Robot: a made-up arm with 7 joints.
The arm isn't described. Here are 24 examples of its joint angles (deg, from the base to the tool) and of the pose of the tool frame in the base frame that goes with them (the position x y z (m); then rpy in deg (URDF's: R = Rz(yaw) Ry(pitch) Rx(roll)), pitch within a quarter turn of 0, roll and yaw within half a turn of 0).
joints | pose
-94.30 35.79 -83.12 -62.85 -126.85 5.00 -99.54 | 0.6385 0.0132 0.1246 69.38 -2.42 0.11
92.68 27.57 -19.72 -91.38 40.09 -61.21 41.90 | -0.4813 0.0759 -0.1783 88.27 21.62 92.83
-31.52 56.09 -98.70 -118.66 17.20 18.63 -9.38 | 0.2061 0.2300 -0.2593 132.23 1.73 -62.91
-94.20 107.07 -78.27 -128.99 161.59 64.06 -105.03 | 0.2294 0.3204 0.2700 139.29 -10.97 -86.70
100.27 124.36 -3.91 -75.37 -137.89 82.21 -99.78 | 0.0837 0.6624 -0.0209 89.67 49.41 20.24
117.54 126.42 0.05 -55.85 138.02 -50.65 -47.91 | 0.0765 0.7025 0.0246 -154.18 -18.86 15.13
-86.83 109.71 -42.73 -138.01 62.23 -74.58 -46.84 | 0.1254 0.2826 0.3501 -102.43 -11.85 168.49
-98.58 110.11 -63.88 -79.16 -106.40 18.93 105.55 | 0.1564 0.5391 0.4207 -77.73 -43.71 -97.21
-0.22 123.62 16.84 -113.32 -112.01 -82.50 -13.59 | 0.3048 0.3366 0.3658 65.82 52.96 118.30
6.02 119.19 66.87 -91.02 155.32 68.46 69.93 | 0.1681 0.3360 0.5132 49.80 46.69 -5.08
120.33 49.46 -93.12 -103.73 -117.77 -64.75 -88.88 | -0.3976 -0.0099 0.3512 -60.46 -67.21 140.05
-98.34 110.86 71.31 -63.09 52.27 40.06 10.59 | -0.2276 0.5523 0.3882 -41.37 -3.21 112.50
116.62 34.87 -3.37 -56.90 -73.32 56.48 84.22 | -0.6283 0.1354 0.2292 -108.56 -0.43 63.59
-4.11 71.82 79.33 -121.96 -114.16 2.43 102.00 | 0.1049 0.5086 0.2360 -40.63 -29.11 -129.90
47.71 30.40 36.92 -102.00 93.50 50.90 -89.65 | -0.1109 0.4338 -0.2708 134.31 -5.59 17.07
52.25 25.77 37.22 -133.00 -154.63 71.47 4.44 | -0.1198 0.3075 -0.2096 -22.17 -11.00 -34.04
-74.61 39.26 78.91 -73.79 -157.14 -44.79 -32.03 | 0.4665 0.4275 0.2263 -97.52 -16.01 -15.43
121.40 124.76 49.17 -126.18 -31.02 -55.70 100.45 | 0.0979 0.4577 -0.1507 55.22 42.21 -72.88
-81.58 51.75 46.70 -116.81 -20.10 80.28 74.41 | 0.3102 0.2886 0.3874 -12.55 26.19 81.12
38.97 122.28 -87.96 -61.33 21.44 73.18 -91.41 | -0.0099 0.6505 0.2480 9.23 -12.69 139.28
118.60 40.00 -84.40 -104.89 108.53 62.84 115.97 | -0.3904 -0.0785 0.2126 78.74 -53.31 3.46
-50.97 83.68 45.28 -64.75 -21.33 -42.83 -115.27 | 0.2340 0.5239 0.3642 -9.76 -21.52 -38.99
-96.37 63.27 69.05 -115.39 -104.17 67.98 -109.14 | 0.0818 0.4078 0.4129 174.97 -1.46 119.21
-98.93 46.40 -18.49 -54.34 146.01 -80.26 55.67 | 0.5331 0.1543 0.4641 -95.71 3.53 14.94
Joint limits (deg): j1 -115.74..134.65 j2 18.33..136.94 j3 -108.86..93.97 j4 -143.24..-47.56 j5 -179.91..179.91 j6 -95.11..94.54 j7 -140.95..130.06
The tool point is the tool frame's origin. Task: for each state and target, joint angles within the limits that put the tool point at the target. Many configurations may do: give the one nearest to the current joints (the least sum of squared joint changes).
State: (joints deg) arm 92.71 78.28 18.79 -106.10 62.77 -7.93 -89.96
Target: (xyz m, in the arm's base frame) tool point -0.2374 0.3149 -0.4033
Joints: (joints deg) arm 50.82 27.57 0.67 -73.13 67.53 -1.05 -83.50
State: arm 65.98 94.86 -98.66 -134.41 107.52 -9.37 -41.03
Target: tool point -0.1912 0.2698 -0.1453
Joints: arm 40.96 71.67 -82.50 -134.73 106.83 -9.80 -42.74
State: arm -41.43 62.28 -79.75 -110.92 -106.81 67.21 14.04
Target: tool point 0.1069 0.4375 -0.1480
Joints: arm -17.25 82.51 -96.28 -108.59 -106.35 69.15 13.70
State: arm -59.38 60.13 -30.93 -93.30 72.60 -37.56 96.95
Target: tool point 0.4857 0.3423 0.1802
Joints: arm -58.20 71.00 -26.32 -74.01 72.07 -37.75 94.35
